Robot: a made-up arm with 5 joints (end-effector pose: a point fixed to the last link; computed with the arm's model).
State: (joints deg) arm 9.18 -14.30 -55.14 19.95 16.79
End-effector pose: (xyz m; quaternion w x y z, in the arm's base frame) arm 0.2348 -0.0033 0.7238 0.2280 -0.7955 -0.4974 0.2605
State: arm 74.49 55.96 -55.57 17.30 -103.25
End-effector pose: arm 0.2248 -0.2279 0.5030 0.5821 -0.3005 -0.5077 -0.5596
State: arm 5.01 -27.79 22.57 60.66 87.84
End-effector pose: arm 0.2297 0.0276 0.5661 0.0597 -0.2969 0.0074 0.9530
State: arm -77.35 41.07 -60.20 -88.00 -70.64
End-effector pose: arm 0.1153 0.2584 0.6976 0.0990 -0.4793 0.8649 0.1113
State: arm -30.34 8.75 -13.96 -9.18 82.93
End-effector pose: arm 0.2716 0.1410 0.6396 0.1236 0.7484 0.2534 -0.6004
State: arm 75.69 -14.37 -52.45 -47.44 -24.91
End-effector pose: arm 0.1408 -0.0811 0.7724 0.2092 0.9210 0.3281 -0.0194
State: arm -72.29 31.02 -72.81 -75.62 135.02
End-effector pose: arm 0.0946 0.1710 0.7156 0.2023 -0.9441 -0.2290 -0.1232
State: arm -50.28 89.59 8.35 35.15 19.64
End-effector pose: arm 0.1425 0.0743 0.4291 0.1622 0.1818 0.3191 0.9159
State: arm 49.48 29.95 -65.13 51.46 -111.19
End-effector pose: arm 0.2909 -0.1208 0.5856 0.6527 -0.1466 -0.5817 -0.4627
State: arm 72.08 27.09 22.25 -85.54 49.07
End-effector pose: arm 0.1758 -0.1827 0.5761 0.3773 -0.8591 0.2394 0.2497
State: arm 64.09 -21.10 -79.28 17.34 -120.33
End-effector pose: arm 0.1911 -0.0315 0.7572 0.0412 -0.2898 -0.9552 -0.0445
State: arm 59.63 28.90 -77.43 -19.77 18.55
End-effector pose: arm 0.2179 -0.1745 0.7155 0.1713 -0.9769 -0.1011 0.0779
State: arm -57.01 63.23 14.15 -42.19 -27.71
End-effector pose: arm 0.1804 0.1672 0.4171 0.4486 -0.0212 -0.4598 0.7661
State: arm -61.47 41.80 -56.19 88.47 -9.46
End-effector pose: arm 0.1754 0.1739 0.5448 0.3223 -0.0229 -0.1366 0.9364
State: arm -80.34 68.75 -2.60 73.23 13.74
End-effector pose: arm 0.1100 0.1195 0.4747 0.0323 -0.0847 -0.4090 -0.9080
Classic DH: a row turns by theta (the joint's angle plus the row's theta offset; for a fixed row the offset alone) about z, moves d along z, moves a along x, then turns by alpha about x. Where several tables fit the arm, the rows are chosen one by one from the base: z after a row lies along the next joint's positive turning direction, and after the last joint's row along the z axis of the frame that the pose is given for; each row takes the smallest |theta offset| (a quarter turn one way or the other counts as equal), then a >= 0, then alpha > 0; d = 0 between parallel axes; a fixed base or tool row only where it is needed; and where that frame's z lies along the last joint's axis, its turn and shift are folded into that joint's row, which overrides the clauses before.
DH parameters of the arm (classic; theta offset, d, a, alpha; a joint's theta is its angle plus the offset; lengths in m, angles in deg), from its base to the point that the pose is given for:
base (fixed): 5.71 0 0.1005 180
joint 1: 5.71 -0.53 0.06 90
joint 2: -90 0 0.1 0
joint 3: -82.87 0 -0.0806 0
joint 4: 82.87 0.04 -0.03 90
joint 5: 71.57 0 -0.0316 0
tool (fixed): 18.43 -0.06 0 0

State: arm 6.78 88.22 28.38 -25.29 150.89
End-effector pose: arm 0.2136 0.0583 0.4062 0.4548 -0.0095 0.0064 -0.8905
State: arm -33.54 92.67 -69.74 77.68 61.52
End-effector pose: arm 0.2660 0.1403 0.4275 0.0440 -0.0792 -0.0476 -0.9947
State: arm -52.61 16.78 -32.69 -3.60 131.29
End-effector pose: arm 0.1953 0.2208 0.6573 0.4217 0.8127 0.0805 -0.3939
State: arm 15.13 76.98 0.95 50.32 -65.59
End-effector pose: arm 0.1858 0.0248 0.4631 0.9417 0.1108 0.3083 0.0764
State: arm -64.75 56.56 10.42 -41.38 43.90
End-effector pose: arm 0.1803 0.2071 0.4669 0.1371 0.3024 0.4388 -0.8350
